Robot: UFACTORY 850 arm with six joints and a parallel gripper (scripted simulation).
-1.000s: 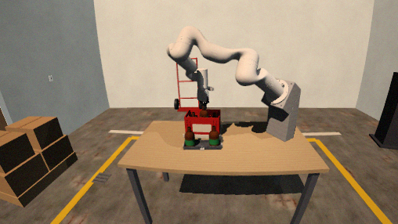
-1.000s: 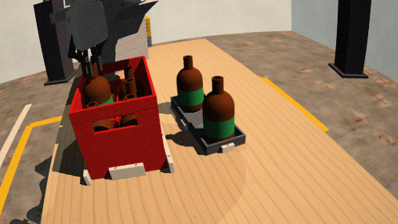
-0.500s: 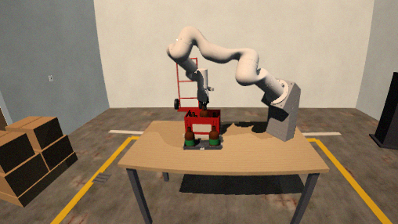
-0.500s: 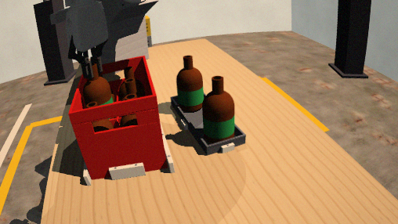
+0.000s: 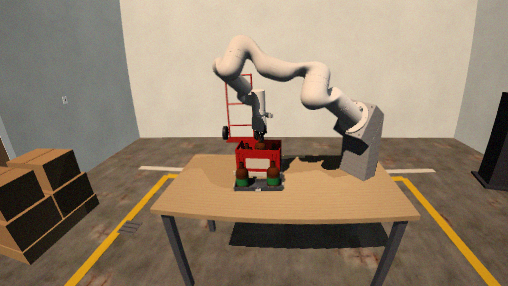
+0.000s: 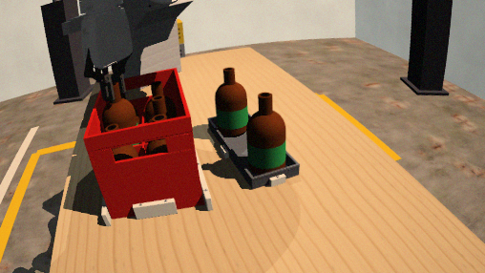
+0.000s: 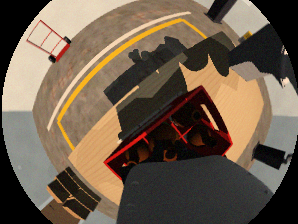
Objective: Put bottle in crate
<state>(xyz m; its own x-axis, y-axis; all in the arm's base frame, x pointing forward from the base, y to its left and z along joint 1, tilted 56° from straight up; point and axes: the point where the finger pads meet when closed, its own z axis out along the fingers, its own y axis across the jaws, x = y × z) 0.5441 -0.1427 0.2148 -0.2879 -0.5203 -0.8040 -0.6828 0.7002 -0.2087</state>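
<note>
Right now the red crate is 120 mm below my hand, 40 mm to the left of it and 10 mm behind it. Also, from my hand: tray (250 mm to the left, 190 mm below, 90 mm behind).
</note>
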